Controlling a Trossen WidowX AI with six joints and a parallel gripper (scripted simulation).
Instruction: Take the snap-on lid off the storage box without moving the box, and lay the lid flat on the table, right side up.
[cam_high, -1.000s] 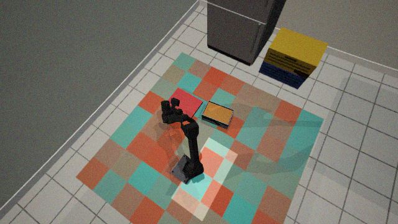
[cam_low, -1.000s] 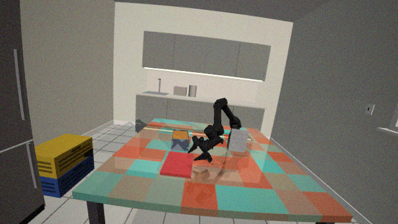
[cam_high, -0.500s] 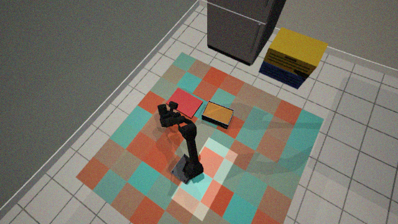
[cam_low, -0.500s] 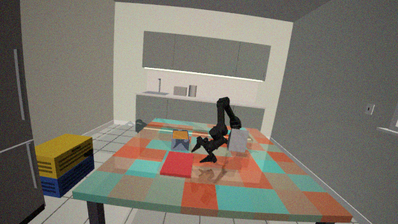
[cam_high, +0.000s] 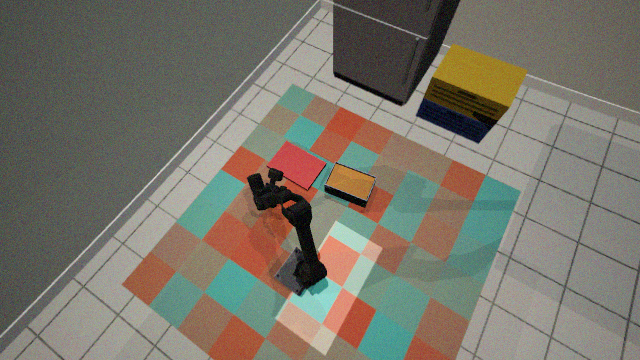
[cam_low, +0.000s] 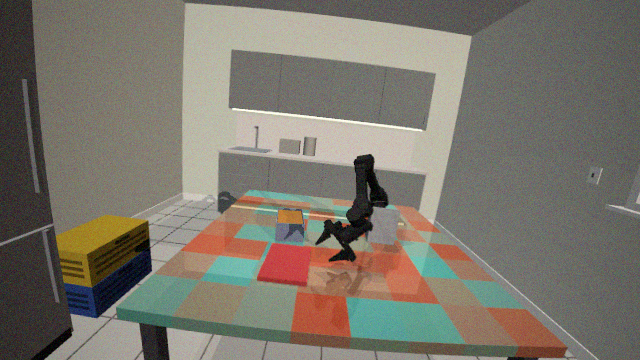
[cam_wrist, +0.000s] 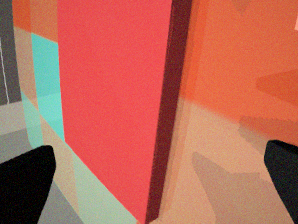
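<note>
The lid lies 130 mm ahead of my gripper tip, 10 mm to the right of it and 50 mm below it. Round my gripper tip: storage box: 140 mm ahead, 300 mm to the right, 20 mm below.
</note>
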